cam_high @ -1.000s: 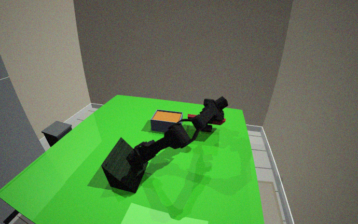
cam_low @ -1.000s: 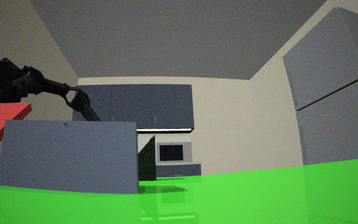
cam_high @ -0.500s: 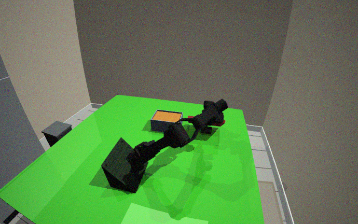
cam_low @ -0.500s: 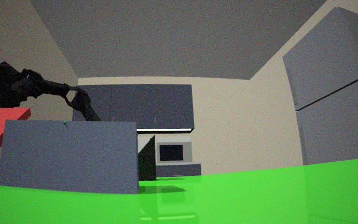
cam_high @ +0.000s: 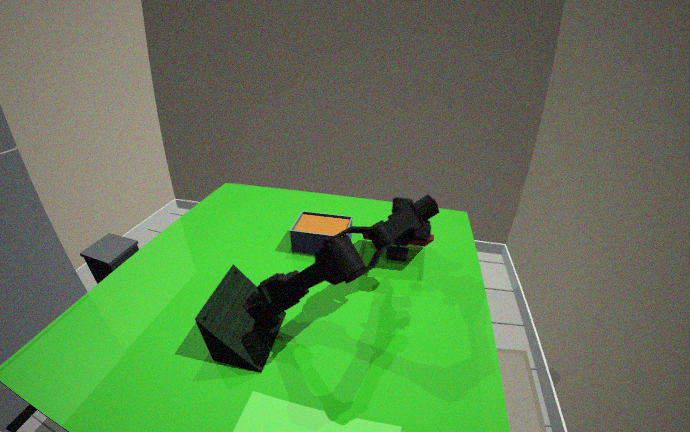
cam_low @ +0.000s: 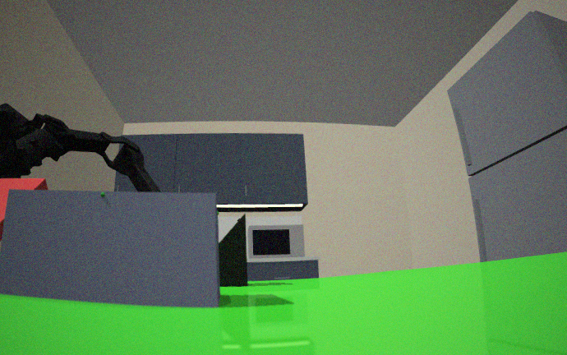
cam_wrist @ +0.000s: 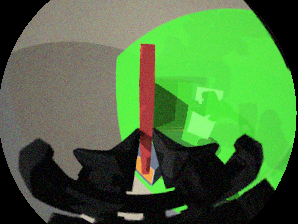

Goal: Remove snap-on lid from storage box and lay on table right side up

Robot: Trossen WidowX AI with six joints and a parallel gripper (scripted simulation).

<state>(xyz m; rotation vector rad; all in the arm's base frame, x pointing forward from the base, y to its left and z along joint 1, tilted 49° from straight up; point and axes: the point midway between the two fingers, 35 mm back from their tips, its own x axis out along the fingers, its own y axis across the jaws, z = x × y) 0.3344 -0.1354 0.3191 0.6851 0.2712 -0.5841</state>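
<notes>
My gripper tip is 6 cm short of the red lid, 5 cm above it and 1 cm to the right of it. Also, from my gripper tip: blue-grey storage box (28 cm to the left, 8 cm below, 6 cm ahead).
</notes>
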